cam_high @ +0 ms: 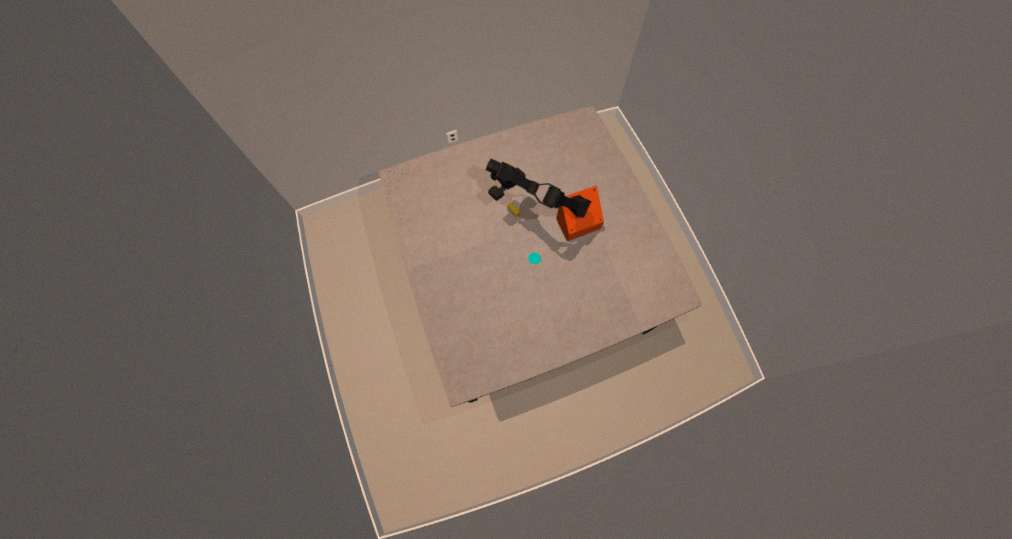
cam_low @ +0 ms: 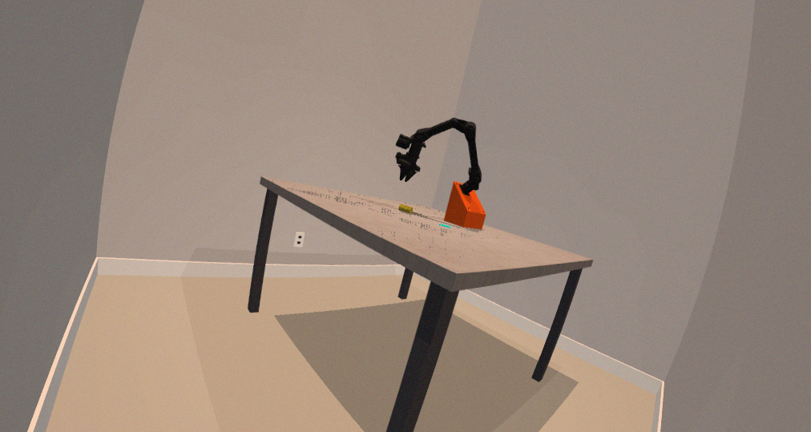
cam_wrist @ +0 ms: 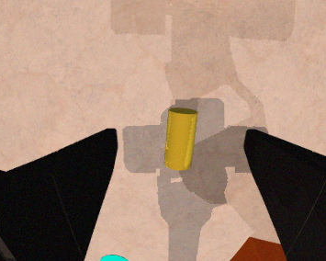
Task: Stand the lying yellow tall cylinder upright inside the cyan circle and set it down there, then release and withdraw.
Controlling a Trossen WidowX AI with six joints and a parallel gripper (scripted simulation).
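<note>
Now: the yellow tall cylinder 14 cm below my gripper tip, 4 cm to the left of it and 3 cm behind it. The rest, counted from my gripper tip: cyan circle (31 cm to the left, 15 cm below, 3 cm behind).
</note>
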